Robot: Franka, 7 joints.
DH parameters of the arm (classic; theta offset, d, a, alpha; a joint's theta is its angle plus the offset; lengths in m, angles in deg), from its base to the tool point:
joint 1: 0 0.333 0 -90
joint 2: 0 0 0 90
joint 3: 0 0.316 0.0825 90
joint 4: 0 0 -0.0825 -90
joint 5: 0 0.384 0 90
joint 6: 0 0 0.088 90
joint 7: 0 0.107 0 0
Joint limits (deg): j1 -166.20..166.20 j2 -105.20..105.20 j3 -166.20..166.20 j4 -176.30..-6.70 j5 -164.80..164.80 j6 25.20..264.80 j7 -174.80..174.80
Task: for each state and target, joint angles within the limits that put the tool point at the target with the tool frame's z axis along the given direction. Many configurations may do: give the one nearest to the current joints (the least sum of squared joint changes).
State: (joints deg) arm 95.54 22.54 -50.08 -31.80 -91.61 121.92 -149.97
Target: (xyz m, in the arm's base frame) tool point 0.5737 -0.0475 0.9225 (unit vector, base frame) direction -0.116 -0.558 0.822
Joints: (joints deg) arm 43.38 29.74 -76.40 -53.28 -109.74 112.86 -149.97
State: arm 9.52 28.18 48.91 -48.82 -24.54 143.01 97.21
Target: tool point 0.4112 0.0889 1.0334 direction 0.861 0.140 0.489
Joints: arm -12.49 -2.60 20.98 -64.31 -10.21 181.19 97.21
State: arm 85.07 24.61 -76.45 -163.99 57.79 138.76 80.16
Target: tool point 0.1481 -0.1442 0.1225 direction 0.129 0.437 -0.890
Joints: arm 46.59 26.33 -74.01 -173.18 85.42 127.92 80.16
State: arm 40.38 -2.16 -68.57 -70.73 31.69 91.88 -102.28
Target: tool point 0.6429 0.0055 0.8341 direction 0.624 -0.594 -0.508
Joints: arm 35.46 37.25 -74.73 -38.64 12.26 110.06 -102.28
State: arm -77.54 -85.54 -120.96 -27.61 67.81 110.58 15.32
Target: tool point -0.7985 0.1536 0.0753 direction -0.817 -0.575 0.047
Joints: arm -27.16 -97.55 -125.93 -29.69 60.54 135.89 15.32
